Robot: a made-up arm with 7 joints.
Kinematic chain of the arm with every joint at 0, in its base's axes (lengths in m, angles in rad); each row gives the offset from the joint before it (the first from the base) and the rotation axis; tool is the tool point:
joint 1: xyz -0.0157 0.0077 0.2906 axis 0 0.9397 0.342
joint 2: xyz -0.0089 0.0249 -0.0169 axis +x
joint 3: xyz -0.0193 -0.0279 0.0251 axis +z
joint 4: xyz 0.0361 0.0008 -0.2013 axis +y
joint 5: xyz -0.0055 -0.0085 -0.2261 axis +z
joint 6: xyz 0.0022 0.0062 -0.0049 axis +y
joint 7: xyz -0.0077 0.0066 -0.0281 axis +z
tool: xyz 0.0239 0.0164 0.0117
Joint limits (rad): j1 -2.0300..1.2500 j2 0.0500..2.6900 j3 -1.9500..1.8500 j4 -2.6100..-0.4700 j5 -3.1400..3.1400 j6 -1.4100..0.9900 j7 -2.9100..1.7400
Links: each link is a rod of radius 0.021 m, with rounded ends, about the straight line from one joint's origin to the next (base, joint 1, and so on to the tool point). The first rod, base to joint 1, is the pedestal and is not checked.
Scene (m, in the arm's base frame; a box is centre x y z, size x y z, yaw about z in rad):
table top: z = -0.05
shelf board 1: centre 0.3 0.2 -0 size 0.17 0.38 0.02 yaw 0.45
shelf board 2: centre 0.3 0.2 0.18 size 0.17 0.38 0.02 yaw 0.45
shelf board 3: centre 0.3 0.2 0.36 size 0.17 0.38 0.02 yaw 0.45
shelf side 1: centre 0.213 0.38 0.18 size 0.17 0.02 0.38 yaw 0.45
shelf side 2: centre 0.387 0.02 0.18 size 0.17 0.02 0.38 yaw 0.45
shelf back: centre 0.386 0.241 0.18 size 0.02 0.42 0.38 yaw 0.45
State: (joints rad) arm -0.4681 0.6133 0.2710 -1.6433 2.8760 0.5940 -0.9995
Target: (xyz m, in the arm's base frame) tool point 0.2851 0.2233 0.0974
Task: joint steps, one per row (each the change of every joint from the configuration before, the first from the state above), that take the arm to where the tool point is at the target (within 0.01 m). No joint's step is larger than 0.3 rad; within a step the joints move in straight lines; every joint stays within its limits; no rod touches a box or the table.
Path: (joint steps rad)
1: 0.1531 -0.0198 0.0070 -0.2272 -0.0031 0.0140 -0.0323
2: 0.1530 -0.0197 0.0070 -0.2271 -0.0032 0.0141 -0.0323
3: 0.1531 -0.0198 0.0070 -0.2272 -0.0031 0.0140 -0.0323
4: 0.2089 -0.0252 -0.0178 0.1180 -0.0007 -0.0053 0.0088
5: 0.2089 -0.0253 -0.0179 0.1180 -0.0007 -0.0052 0.0088
6: 0.2089 -0.0252 -0.0179 0.1180 -0.0007 -0.0052 0.0088
7: -0.2353 0.0423 0.0019 0.2507 0.0028 -0.0134 0.0364
8: -0.2352 0.0423 0.0018 0.2507 0.0028 -0.0134 0.0363
9: -0.2353 0.0422 0.0018 0.2506 0.0028 -0.0134 0.0364
10: -0.2353 0.0423 0.0018 0.2507 0.0028 -0.0134 0.0363

